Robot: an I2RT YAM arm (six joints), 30 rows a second.
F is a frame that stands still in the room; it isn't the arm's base.
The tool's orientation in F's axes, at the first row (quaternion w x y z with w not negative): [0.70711, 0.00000, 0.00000, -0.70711]
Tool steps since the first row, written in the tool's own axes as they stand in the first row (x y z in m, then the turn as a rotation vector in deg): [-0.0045, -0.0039, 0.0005, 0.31, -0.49, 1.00]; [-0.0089, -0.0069, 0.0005, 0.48, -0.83, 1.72]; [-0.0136, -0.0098, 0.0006, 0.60, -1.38, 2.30]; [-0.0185, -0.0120, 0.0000, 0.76, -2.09, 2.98]
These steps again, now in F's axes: [-0.0039, 0.0045, 0.0005, -0.49, -0.31, 1.00]; [-0.0069, 0.0089, 0.0005, -0.83, -0.48, 1.72]; [-0.0098, 0.0136, 0.0006, -1.38, -0.60, 2.30]; [-0.0120, 0.0185, 0.0000, -2.09, -0.76, 2.98]
